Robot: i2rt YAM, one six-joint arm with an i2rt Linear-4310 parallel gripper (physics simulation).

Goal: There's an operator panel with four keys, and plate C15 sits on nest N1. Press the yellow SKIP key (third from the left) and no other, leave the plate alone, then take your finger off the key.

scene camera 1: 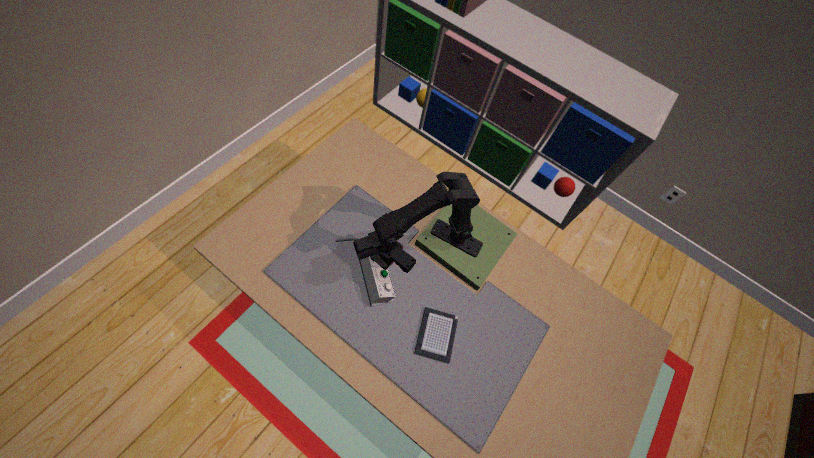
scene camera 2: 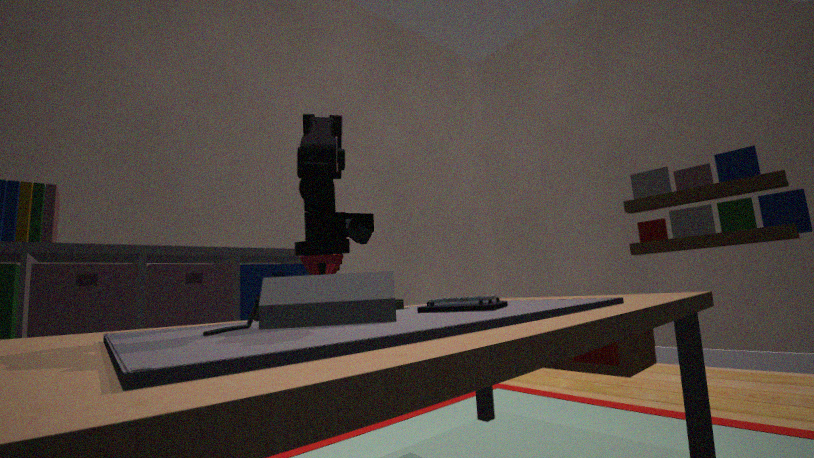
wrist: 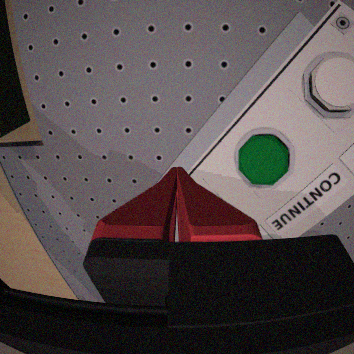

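Where they show: gripper, between the fingertips: (wrist: 176, 175); arm's base, origin of its link: (scene camera 1: 456, 238).
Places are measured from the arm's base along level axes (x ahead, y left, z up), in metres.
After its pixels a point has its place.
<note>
The operator panel (scene camera 1: 375, 285) {y -0.168, x 0.337, z 0.048 m} (scene camera 2: 327, 303) {y -0.230, x 0.308, z 0.004 m} (wrist: 296, 123) {y -0.149, x 0.297, z 0.030 m} is a pale sloped box. Its green CONTINUE key (scene camera 1: 384, 273) {y -0.164, x 0.281, z 0.040 m} (wrist: 263, 159) {y -0.163, x 0.278, z 0.038 m} and white key (scene camera 1: 388, 287) {y -0.127, x 0.318, z 0.039 m} (wrist: 336, 81) {y -0.129, x 0.312, z 0.037 m} show. The yellow SKIP key does not show; my fingers and arm cover that part of the panel. My gripper (scene camera 2: 322, 271) (wrist: 176, 175) {y -0.178, x 0.231, z 0.018 m} is shut and empty, its red fingertips together. In the wrist view the tips overlap the panel's long edge, beside the green key; whether they touch a key is hidden. White plate C15 (scene camera 1: 438, 334) {y 0.095, x 0.363, z -0.007 m} (scene camera 2: 462, 300) {y 0.054, x 0.383, z -0.010 m} lies flat on the dark nest N1 (scene camera 1: 433, 357) {y 0.114, x 0.436, z -0.020 m}, apart from the gripper.
The panel and nest stand on a grey perforated board (scene camera 1: 483, 387) {y 0.302, x 0.439, z -0.031 m} (scene camera 2: 199, 348) {y -0.454, x 0.366, z -0.032 m} on the wooden table (scene camera 1: 592, 364) {y 0.632, x 0.177, z -0.044 m}. The arm's base stands on a green block (scene camera 1: 489, 239) {y 0.116, x -0.068, z -0.004 m}. A dark cable (scene camera 2: 227, 329) {y -0.346, x 0.202, z -0.028 m} runs from the panel's end. A cube shelf (scene camera 1: 569, 56) stands behind the table.
</note>
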